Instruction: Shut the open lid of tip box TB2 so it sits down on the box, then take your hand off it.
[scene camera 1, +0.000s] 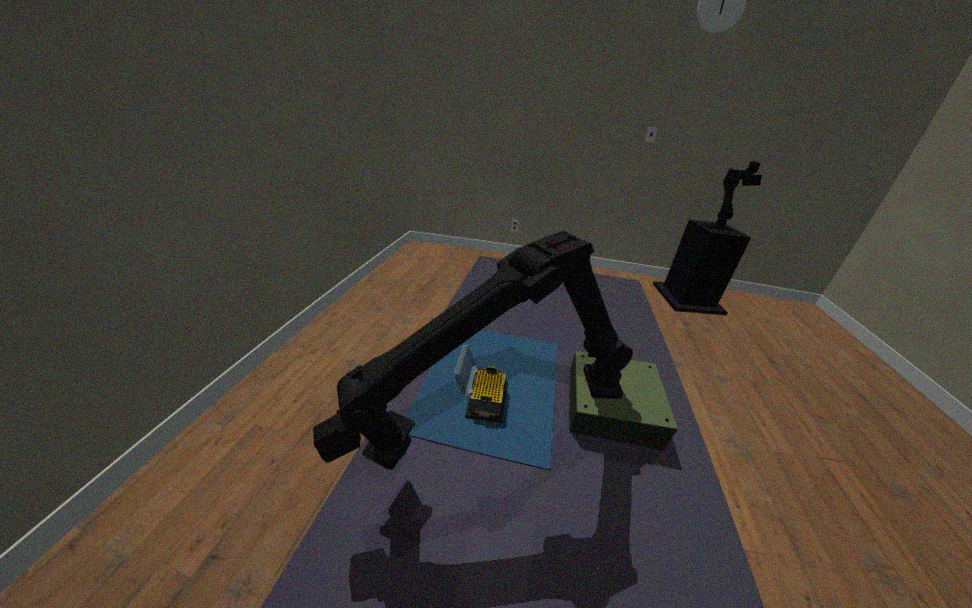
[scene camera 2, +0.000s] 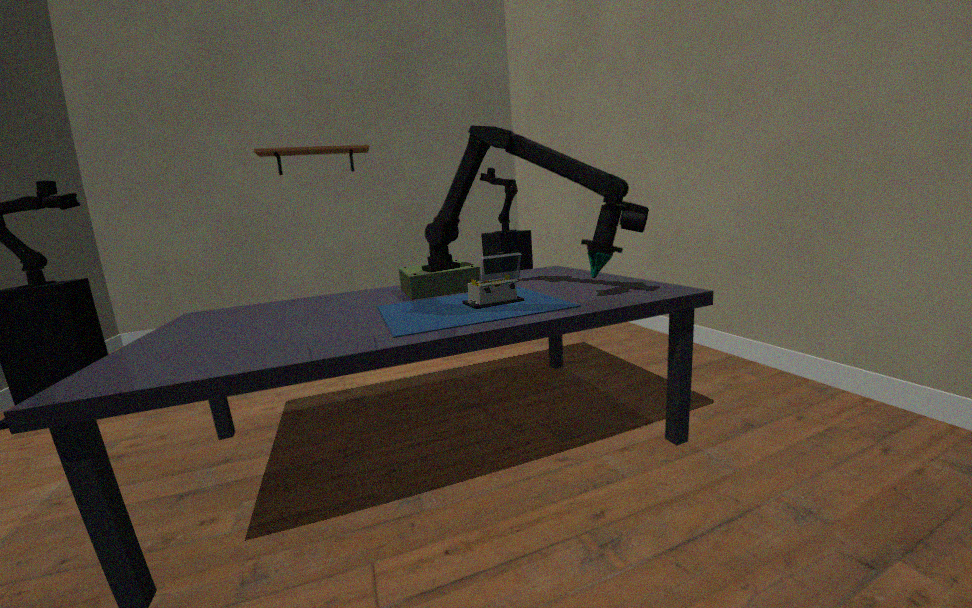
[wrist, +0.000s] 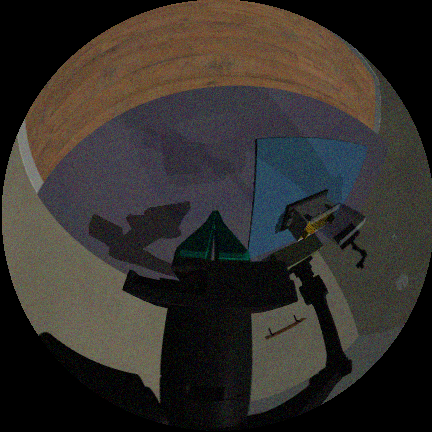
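Pixels of known places: gripper, fingertip midpoint: (scene camera 1: 402, 452) (scene camera 2: 593, 277) (wrist: 215, 214); arm's base, origin of the base link: (scene camera 1: 601, 382) (scene camera 2: 441, 268) (wrist: 298, 263).
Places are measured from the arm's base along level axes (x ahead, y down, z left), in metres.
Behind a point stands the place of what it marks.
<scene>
One tip box, a pale box with a yellow rack (scene camera 1: 488, 385) (wrist: 319, 225) on top, stands on the blue mat (scene camera 1: 526, 437) {x 0.214, y 0.082, z 0.141 m} (scene camera 2: 422, 319) {x 0.367, y 0.082, z -0.222 m} (wrist: 280, 165) {x 0.497, y 0.082, z 0.119 m}. No TB2 label can be read. Its clear lid (scene camera 1: 464, 371) {x 0.396, y -0.016, z 0.014 m} (scene camera 2: 500, 266) {x 0.403, y -0.032, z 0.007 m} stands open, roughly upright, along one long side; in the wrist view it is hard to make out. My gripper (scene camera 2: 594, 275) {x 0.510, y 0.023, z 0.251 m} (wrist: 215, 214) {x 0.510, y 0.023, z 0.251 m} is shut and empty, its green fingers pointing down. It hangs above the table beyond the mat's edge, well apart from box and lid. In scene camera 1 its fingertips are hidden.
The arm's green base block (scene camera 1: 637, 387) {x -0.102, y -0.003, z 0.013 m} (scene camera 2: 422, 282) {x 0.058, y 0.031, z -0.098 m} (wrist: 302, 254) {x 0.073, y 0.018, z -0.009 m} stands on the purple table (scene camera 1: 680, 501) {x -0.146, y 0.085, z 0.290 m} (scene camera 2: 215, 351) {x 0.271, y 0.085, z -0.707 m} (wrist: 215, 115) {x 0.599, y 0.085, z 0.205 m} beside the mat. My upper arm reaches over the table. A second small arm on a dark pedestal (scene camera 1: 706, 265) (scene camera 2: 507, 249) stands away from the table.
</scene>
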